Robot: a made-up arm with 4 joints. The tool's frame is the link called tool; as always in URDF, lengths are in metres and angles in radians. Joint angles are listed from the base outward.
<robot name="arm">
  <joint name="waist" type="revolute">
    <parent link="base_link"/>
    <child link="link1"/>
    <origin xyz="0 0 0.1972"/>
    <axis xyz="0 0 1"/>
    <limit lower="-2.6" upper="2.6"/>
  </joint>
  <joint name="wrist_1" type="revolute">
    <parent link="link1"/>
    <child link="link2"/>
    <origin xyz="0.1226 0.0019 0.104" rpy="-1.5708 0 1.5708"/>
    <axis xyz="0 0 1"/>
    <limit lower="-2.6" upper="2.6"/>
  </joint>
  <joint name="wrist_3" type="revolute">
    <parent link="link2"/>
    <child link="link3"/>
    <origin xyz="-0.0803 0.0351 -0.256" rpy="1.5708 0 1.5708"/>
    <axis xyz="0 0 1"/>
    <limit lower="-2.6" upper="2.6"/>
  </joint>
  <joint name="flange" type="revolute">
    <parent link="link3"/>
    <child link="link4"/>
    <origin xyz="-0.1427 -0.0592 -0.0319" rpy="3.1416 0 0"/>
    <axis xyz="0 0 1"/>
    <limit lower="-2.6" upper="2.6"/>
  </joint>
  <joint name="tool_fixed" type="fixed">
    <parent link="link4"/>
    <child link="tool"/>
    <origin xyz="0.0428 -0.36 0.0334" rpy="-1.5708 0 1.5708"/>
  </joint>
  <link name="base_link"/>
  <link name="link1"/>
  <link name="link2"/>
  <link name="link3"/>
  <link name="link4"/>
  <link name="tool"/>
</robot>
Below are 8 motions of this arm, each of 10 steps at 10 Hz.
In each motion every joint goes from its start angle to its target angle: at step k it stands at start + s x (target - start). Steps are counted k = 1, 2, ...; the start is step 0. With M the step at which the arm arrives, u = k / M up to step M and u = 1 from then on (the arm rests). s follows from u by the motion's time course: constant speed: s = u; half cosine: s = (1 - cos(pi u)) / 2; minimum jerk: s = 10 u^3 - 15 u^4 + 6 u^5.
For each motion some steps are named. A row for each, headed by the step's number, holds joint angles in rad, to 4 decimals.
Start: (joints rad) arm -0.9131 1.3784 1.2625 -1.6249
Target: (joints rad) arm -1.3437 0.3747 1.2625 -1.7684
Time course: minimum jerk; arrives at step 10
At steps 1, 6, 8, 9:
1: -0.9168 1.3698 1.2625 -1.6261
6: -1.2070 0.6933 1.2625 -1.7228
8: -1.3188 0.4328 1.2625 -1.7601
9: -1.3400 0.3833 1.2625 -1.7672

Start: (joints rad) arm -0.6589 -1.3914 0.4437 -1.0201
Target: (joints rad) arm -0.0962 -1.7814 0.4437 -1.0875
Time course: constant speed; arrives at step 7
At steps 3, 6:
3: -0.4177 -1.5585 0.4437 -1.0490
6: -0.1766 -1.7257 0.4437 -1.0779

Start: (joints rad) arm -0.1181 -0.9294 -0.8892 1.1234
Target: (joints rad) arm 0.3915 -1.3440 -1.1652 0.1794
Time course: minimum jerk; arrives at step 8
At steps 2, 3, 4, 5, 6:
2: -0.0653 -0.9723 -0.9178 1.0257
3: 0.0221 -1.0435 -0.9652 0.8636
4: 0.1367 -1.1367 -1.0272 0.6514
5: 0.2513 -1.2299 -1.0892 0.4392
6: 0.3387 -1.3011 -1.1366 0.2771

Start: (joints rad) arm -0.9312 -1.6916 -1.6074 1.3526
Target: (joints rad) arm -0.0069 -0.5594 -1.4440 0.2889
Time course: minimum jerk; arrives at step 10
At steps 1, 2, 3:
1: -0.9233 -1.6819 -1.6060 1.3435
2: -0.8777 -1.6260 -1.5979 1.2910
3: -0.7805 -1.5070 -1.5808 1.1791

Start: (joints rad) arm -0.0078 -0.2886 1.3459 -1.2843
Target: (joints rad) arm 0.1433 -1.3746 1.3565 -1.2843
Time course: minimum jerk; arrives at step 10
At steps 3, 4, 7, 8, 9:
3: 0.0168 -0.4657 1.3476 -1.2843
4: 0.0402 -0.6333 1.3493 -1.2843
7: 0.1187 -1.1975 1.3548 -1.2843
8: 0.1345 -1.3117 1.3559 -1.2843
9: 0.1420 -1.3653 1.3564 -1.2843

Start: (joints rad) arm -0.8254 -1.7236 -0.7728 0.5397
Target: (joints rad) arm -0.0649 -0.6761 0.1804 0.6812
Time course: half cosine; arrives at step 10
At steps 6, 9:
6: -0.3276 -1.0380 -0.1489 0.6323
9: -0.0835 -0.7017 0.1571 0.6777

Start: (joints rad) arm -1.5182 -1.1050 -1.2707 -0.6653
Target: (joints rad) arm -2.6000 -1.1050 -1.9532 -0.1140
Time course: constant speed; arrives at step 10
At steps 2, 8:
2: -1.7346 -1.1050 -1.4072 -0.5550
8: -2.3836 -1.1050 -1.8167 -0.2243

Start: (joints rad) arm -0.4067 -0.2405 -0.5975 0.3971
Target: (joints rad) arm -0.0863 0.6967 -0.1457 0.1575
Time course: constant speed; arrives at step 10
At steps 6, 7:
6: -0.2145 0.3218 -0.3264 0.2533
7: -0.1824 0.4155 -0.2812 0.2294

